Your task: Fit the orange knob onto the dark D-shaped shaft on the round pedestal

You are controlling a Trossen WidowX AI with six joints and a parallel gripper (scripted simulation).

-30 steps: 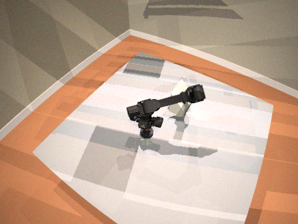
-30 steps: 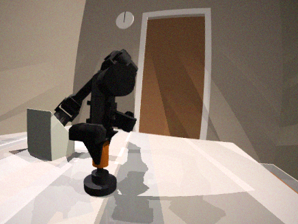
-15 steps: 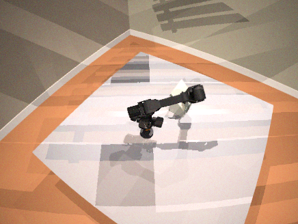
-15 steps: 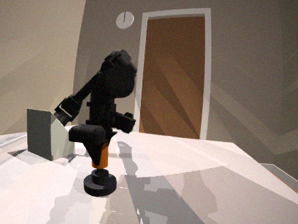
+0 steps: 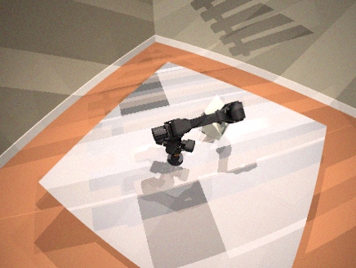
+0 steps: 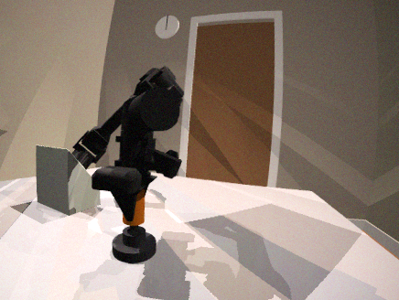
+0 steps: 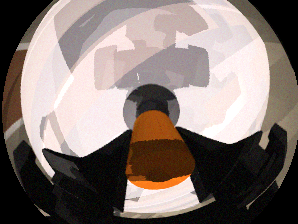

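Right now the orange knob is 2 cm above my gripper tip. The rest, counted from my gripper tip: pedestal: 4 cm below.
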